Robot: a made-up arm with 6 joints.
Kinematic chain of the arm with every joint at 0, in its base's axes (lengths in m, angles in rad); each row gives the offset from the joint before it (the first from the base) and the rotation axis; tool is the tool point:
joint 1: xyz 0 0 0.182 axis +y
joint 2: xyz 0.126 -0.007 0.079 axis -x
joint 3: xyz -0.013 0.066 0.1 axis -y
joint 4: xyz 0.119 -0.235 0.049 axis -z
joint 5: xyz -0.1 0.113 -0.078 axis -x
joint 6: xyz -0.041 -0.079 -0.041 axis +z
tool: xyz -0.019 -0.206 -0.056
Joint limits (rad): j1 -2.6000..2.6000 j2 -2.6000..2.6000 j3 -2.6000..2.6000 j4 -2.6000..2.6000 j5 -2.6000..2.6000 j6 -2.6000..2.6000
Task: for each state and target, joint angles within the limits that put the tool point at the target. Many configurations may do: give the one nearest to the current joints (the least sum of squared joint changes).
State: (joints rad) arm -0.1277 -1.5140 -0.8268 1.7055 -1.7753 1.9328
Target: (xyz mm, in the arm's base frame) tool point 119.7 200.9 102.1
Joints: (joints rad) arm -0.2280 -1.3712 -1.4403 1.1551 -1.5749 1.9018
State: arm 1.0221 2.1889 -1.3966 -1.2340 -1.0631 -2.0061
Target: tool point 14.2 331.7 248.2
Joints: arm 1.0463 2.1959 -1.0169 -0.6715 -0.9255 -2.2387
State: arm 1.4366 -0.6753 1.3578 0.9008 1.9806 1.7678
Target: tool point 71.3 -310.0 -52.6
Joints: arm 1.8239 -0.7184 0.9840 0.8700 1.7926 2.0392
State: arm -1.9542 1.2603 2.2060 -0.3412 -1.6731 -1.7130
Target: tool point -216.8 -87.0 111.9
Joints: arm -2.2148 1.7899 1.8097 -0.4000 -1.9593 -2.3988
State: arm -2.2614 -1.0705 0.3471 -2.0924 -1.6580 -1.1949
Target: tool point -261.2 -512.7 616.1
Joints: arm -1.8459 -0.2654 0.7991 -2.6000 -1.2548 -1.0839
